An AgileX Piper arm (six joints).
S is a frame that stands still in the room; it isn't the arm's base.
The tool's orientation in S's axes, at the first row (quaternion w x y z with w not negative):
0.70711 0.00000 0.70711 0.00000
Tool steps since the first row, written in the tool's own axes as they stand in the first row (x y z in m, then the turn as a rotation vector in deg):
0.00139 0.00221 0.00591 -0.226 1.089 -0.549
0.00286 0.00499 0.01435 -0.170 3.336 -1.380
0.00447 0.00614 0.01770 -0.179 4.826 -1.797
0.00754 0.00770 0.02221 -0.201 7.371 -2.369
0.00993 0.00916 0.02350 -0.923 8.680 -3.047
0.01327 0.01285 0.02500 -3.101 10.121 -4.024
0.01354 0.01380 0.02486 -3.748 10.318 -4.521
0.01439 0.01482 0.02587 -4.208 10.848 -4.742
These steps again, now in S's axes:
0.00591 0.00221 -0.00139 -0.549 1.089 0.226
0.01435 0.00499 -0.00286 -1.380 3.336 0.170
0.01770 0.00614 -0.00447 -1.797 4.826 0.179
0.02221 0.00770 -0.00754 -2.369 7.371 0.201
0.02350 0.00916 -0.00993 -3.047 8.680 0.923
0.02500 0.01285 -0.01327 -4.024 10.121 3.101
0.02486 0.01380 -0.01354 -4.521 10.318 3.748
0.02587 0.01482 -0.01439 -4.742 10.848 4.208

